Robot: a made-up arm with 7 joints.
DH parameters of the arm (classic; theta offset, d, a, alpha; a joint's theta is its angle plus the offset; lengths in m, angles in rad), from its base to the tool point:
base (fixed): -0.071 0 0 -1.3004
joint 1: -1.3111 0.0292 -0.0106 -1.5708
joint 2: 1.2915 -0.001 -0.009 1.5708
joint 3: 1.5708 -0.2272 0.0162 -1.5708
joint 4: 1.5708 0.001 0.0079 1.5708
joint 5: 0 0.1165 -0.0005 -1.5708
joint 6: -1.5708 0 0.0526 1.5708
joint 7: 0 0 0 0
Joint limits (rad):
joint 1: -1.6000..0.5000
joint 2: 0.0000..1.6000
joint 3: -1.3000..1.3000
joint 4: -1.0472..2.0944
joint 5: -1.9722..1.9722
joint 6: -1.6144..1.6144
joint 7: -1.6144..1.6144
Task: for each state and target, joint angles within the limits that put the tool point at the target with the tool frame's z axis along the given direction. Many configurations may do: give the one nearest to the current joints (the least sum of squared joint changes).
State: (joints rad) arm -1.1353 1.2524 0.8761 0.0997 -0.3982 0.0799 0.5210
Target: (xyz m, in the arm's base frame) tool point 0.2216 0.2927 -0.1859 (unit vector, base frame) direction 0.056 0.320 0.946
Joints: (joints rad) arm -0.6829 0.6593 0.8066 0.9032 -0.2925 0.1408 0.5210
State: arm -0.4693 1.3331 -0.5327 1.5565 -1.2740 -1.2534 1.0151
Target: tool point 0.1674 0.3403 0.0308 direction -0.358 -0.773 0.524
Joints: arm -0.4624 1.6000 -0.3899 0.8493 -1.0864 -0.9932 1.0151
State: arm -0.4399 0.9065 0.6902 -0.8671 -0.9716 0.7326 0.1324
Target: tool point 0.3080 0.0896 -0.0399 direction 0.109 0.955 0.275
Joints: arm -1.0752 0.2018 0.6336 0.0656 -1.4517 0.6607 0.1324
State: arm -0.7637 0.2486 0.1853 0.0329 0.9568 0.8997 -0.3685
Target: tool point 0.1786 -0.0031 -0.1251 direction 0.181 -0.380 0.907
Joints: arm -0.5314 0.0000 -0.3862 -0.8153 0.7747 1.3549 -0.3685
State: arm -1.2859 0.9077 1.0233 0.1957 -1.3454 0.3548 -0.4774
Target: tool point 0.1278 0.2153 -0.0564 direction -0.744 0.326 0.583
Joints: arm -0.4543 0.4616 1.1208 -0.5788 -1.1663 0.4704 -0.4774
